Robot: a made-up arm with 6 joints. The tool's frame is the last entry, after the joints. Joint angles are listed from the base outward.
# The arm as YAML. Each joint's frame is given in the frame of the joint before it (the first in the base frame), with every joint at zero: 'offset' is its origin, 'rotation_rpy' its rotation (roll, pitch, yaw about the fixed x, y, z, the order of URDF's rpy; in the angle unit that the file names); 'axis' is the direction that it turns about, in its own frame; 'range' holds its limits. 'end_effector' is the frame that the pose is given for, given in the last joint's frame.
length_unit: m
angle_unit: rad
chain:
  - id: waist
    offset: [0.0, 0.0, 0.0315]
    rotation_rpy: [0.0, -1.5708, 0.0]
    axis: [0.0, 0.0, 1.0]
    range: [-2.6, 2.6]
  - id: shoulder
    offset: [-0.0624, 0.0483, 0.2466]
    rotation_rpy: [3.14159, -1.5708, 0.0]
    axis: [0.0, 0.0, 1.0]
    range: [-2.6, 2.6]
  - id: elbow
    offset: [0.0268, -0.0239, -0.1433]
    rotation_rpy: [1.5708, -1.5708, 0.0]
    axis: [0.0, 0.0, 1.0]
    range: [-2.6, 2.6]
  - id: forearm
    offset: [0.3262, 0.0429, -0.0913]
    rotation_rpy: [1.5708, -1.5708, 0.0]
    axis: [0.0, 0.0, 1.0]
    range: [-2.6, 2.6]
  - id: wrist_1
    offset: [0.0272, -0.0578, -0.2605]
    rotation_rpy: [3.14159, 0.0, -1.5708]
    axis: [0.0, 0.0, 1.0]
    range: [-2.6, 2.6]
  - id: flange
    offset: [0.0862, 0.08, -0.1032]
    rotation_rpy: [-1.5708, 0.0, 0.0]
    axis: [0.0, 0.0, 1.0]
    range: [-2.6, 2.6]
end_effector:
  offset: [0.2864, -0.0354, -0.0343]
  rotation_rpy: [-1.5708, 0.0, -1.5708]
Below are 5 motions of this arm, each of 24 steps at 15 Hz.
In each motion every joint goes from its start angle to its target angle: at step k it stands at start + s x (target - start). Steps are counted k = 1, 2, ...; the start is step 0. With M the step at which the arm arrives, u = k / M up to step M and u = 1 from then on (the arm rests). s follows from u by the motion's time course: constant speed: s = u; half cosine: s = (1 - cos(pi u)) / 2; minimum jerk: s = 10 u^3 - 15 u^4 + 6 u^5.
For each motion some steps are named. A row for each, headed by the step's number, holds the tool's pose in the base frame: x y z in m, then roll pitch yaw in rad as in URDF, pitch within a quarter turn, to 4 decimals.
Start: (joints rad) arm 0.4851 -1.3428 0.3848 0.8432 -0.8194 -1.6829
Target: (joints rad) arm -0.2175 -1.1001 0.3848 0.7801 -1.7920 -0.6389
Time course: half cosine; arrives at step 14
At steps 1, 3, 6, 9, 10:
1: -0.0967 -0.4542 0.2350 -1.4685 -0.1989 -3.0447
3: -0.0528 -0.4614 0.1916 -1.5590 -0.2912 -2.9078
6: 0.0545 -0.4344 0.0403 -1.9221 -0.4218 -2.4205
9: 0.1163 -0.3123 -0.1397 -2.3559 -0.2676 -1.8321
10: 0.1180 -0.2631 -0.1830 -2.4483 -0.1737 -1.6876

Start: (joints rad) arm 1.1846 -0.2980 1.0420 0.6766 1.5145 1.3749
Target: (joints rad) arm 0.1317 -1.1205 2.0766 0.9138 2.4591 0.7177
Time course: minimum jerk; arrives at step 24
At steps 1, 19, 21, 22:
1: 0.0036 -0.0056 0.2546 -0.6415 -1.0923 -0.4178
19: -0.4120 -0.3931 -0.2631 -0.3543 0.6990 -2.8327
21: -0.4404 -0.3553 -0.3011 -0.4863 0.7241 -3.0047
22: -0.4466 -0.3459 -0.3090 -0.5169 0.7269 -3.0445

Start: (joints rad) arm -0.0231 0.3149 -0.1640 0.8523 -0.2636 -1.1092
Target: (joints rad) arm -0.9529 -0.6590 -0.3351 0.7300 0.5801 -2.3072
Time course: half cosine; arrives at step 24
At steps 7, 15, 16, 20, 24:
7: 0.1056 0.0810 0.3881 -1.0404 0.7303 -0.9559
15: 0.0282 -0.2455 0.1340 2.6861 1.1787 2.2661
16: 0.0076 -0.2515 0.0958 2.6215 1.0340 2.1724
20: -0.0587 -0.2305 -0.0039 2.5404 0.5798 2.0286
24: -0.0817 -0.2112 -0.0300 2.5224 0.4156 1.9976

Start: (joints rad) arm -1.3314 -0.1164 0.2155 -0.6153 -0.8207 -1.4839
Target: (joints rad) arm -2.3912 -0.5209 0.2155 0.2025 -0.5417 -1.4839
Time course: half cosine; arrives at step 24
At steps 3, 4, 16, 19, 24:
3: 0.2867 -0.1746 -0.0633 1.7176 0.4031 1.7358
4: 0.2851 -0.1728 -0.0719 1.7240 0.3863 1.7388
16: 0.2430 -0.0189 -0.2249 1.8009 -0.0192 1.8908
19: 0.2324 0.0347 -0.2340 1.7852 -0.1048 1.9440
24: 0.2245 0.0744 -0.2336 1.7645 -0.1632 1.9862

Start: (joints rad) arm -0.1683 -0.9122 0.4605 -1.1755 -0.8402 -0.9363
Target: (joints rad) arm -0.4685 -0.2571 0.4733 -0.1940 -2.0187 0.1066
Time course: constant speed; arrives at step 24
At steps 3, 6, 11, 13, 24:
3: 0.0635 -0.5612 0.0874 0.9353 1.3320 0.0422
6: 0.1641 -0.4860 0.1319 0.0416 1.2950 -0.6030
11: 0.2868 -0.2914 0.1869 -0.5733 1.0375 -0.7507
13: 0.3097 -0.1976 0.2000 -0.6947 0.9291 -0.6663
24: 0.1350 0.2501 0.1603 -1.2347 0.5016 0.1215

